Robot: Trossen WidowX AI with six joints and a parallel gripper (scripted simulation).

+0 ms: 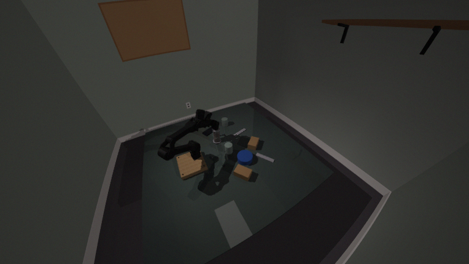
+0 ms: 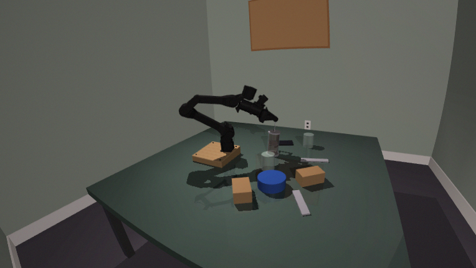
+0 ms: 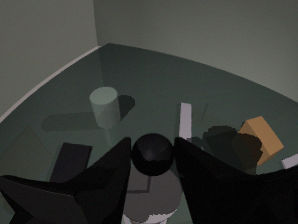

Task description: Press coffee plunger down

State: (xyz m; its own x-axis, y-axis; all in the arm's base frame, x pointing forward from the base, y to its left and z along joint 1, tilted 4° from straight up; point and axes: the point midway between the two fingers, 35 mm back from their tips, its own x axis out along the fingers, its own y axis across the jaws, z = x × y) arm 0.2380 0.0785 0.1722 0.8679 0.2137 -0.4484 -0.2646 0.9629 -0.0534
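My gripper tip is now 10 mm past the coffee press, 10 mm to the right of it and 110 mm above it. Round my gripper tip: dark flat slab 10 mm ahead, 170 mm to the left, 210 mm below; blue disc 30 mm ahead, 330 mm to the right, 190 mm below.
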